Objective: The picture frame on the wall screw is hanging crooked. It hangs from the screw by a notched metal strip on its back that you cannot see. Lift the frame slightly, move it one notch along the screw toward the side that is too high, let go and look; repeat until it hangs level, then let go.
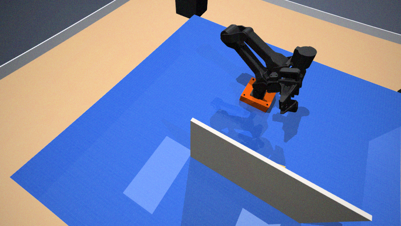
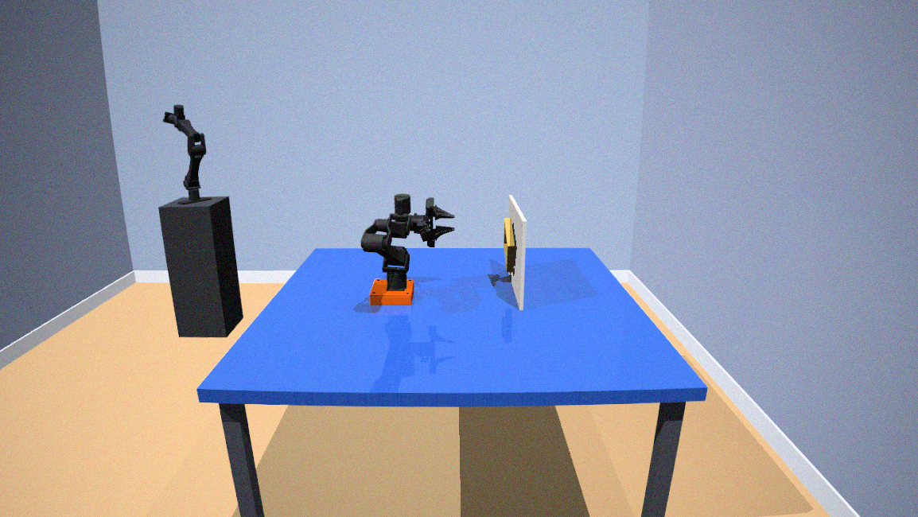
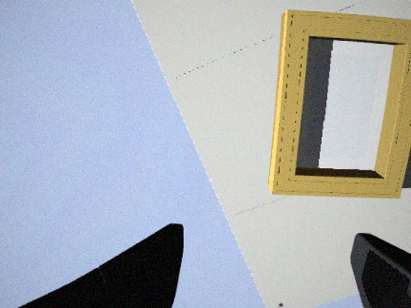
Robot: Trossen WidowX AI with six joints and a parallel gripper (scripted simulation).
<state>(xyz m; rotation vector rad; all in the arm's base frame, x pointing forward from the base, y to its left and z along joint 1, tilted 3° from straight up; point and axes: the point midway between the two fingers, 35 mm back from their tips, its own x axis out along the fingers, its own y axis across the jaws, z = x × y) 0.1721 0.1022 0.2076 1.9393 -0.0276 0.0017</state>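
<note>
Right now my gripper tip is 21 cm short of the picture frame, 9 cm above it and 2 cm to the right of it. Round my gripper tip: wall panel (22 cm ahead, 10 cm below, 1 cm to the left).
</note>
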